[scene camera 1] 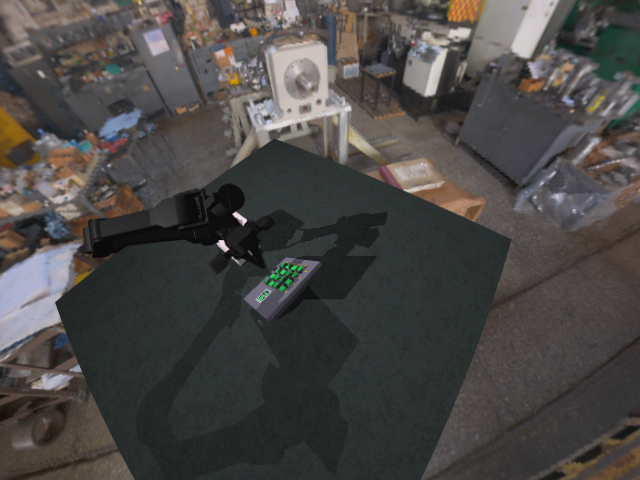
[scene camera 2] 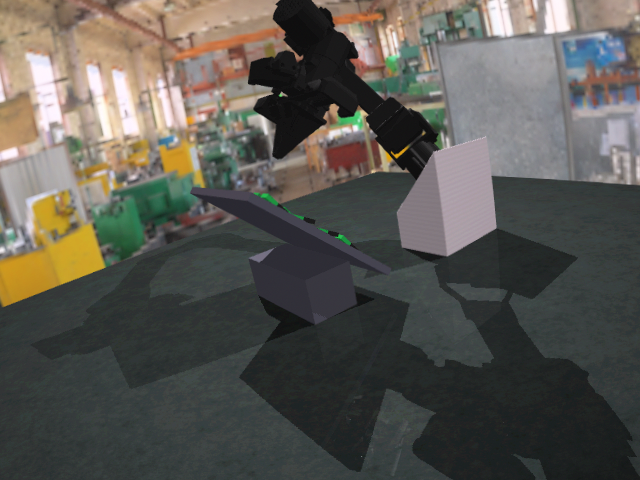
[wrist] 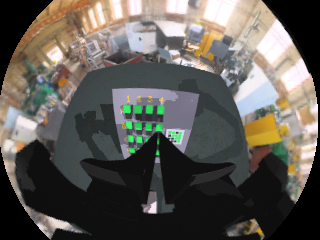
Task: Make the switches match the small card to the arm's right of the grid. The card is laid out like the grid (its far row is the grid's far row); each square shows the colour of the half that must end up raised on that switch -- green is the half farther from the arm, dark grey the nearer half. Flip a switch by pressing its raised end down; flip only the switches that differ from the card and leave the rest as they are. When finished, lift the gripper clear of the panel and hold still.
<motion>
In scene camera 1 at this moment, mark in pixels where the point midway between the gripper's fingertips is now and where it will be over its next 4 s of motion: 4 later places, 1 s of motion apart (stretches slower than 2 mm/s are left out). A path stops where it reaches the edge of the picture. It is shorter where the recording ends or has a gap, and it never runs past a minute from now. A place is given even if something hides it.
My gripper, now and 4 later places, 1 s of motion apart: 264, 267; 276, 284; 278, 286; 276, 281; 260, 271
</motion>
